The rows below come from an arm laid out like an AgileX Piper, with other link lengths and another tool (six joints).
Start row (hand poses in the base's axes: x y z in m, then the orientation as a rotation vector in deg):
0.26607, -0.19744, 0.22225, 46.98, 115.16, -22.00
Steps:
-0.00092, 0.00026, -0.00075, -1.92, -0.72, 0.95
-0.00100, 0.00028, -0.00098, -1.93, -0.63, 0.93
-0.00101, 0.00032, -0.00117, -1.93, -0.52, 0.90
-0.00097, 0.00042, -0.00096, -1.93, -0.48, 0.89
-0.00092, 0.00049, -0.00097, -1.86, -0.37, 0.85
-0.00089, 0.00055, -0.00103, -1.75, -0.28, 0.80
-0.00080, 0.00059, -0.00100, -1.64, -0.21, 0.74
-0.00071, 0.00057, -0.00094, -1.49, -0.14, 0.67
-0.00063, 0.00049, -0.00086, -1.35, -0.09, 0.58
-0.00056, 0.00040, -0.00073, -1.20, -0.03, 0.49
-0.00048, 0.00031, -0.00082, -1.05, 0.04, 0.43
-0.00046, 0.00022, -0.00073, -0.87, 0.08, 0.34
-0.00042, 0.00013, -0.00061, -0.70, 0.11, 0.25
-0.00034, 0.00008, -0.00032, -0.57, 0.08, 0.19
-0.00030, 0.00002, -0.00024, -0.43, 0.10, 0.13
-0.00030, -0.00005, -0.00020, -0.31, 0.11, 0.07
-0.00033, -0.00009, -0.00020, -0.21, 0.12, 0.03
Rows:
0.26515, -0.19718, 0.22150, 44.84, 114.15, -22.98
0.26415, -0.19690, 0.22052, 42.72, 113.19, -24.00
0.26314, -0.19658, 0.21935, 40.63, 112.30, -25.07
0.26217, -0.19616, 0.21839, 38.55, 111.42, -26.15
0.26125, -0.19567, 0.21742, 36.55, 110.63, -27.22
0.26036, -0.19512, 0.21639, 34.67, 109.94, -28.24
0.25956, -0.19453, 0.21539, 32.91, 109.32, -29.21
0.25885, -0.19396, 0.21445, 31.31, 108.79, -30.10
0.25822, -0.19347, 0.21359, 29.88, 108.32, -30.93
0.25766, -0.19307, 0.21286, 28.63, 107.94, -31.70
0.25718, -0.19276, 0.21204, 27.52, 107.66, -32.39
0.25672, -0.19254, 0.21131, 26.61, 107.47, -32.99
0.25630, -0.19241, 0.21070, 25.89, 107.35, -33.50
0.25596, -0.19233, 0.21038, 25.32, 107.24, -33.92
0.25566, -0.19231, 0.21014, 24.89, 107.19, -34.26
0.25536, -0.19236, 0.20994, 24.60, 107.19, -34.53
0.25503, -0.19245, 0.20974, 24.41, 107.23, -34.74

